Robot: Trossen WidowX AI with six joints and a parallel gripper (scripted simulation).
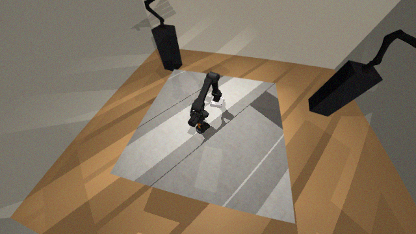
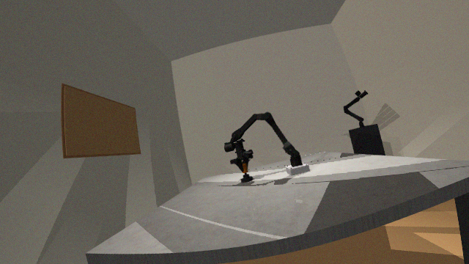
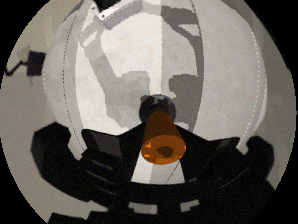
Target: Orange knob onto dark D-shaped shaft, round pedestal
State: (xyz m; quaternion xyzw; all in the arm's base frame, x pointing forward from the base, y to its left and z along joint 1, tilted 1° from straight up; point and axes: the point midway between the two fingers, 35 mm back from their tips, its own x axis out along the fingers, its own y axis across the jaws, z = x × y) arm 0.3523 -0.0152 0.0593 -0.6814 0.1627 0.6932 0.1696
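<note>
The orange knob is 20 mm above my gripper tip. From my gripper tip the other things lie so: dark round pedestal 40 mm below.
</note>
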